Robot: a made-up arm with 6 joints.
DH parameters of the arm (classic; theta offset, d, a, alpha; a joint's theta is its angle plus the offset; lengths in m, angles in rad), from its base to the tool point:
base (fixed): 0 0.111 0 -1.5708
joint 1: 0 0.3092 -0.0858 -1.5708
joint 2: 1.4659 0 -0.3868 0
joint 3: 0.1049 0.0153 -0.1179 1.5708
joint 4: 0 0.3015 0.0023 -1.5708
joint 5: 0 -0.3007 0.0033 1.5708
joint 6: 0 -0.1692 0.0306 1.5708
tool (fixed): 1.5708 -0.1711 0 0
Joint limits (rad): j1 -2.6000..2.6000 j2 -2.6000..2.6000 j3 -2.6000..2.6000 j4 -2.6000..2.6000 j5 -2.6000..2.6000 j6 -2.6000..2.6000
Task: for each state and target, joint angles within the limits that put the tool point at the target. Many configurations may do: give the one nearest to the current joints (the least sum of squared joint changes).
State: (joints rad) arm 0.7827 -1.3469 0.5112 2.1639 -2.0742 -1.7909
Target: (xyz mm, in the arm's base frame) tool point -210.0 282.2 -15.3
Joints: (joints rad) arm 1.3606 -1.2164 1.0338 1.8951 -1.9727 -1.9194
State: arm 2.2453 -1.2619 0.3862 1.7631 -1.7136 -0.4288
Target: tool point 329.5 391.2 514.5
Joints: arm 2.6000 -2.1027 0.1476 1.4687 -1.4653 -0.0409
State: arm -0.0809 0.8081 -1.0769 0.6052 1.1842 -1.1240
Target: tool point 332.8 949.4 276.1
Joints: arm 0.2303 0.7737 -0.9322 0.0436 1.8333 -1.0574
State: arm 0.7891 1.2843 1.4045 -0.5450 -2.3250 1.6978
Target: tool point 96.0 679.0 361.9
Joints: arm 0.6603 1.0861 2.0605 0.1013 -2.4144 1.7342
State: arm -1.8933 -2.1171 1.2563 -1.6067 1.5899 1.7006
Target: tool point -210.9 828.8 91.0
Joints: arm -1.4152 -1.4690 1.2580 -0.7483 2.0648 2.1456
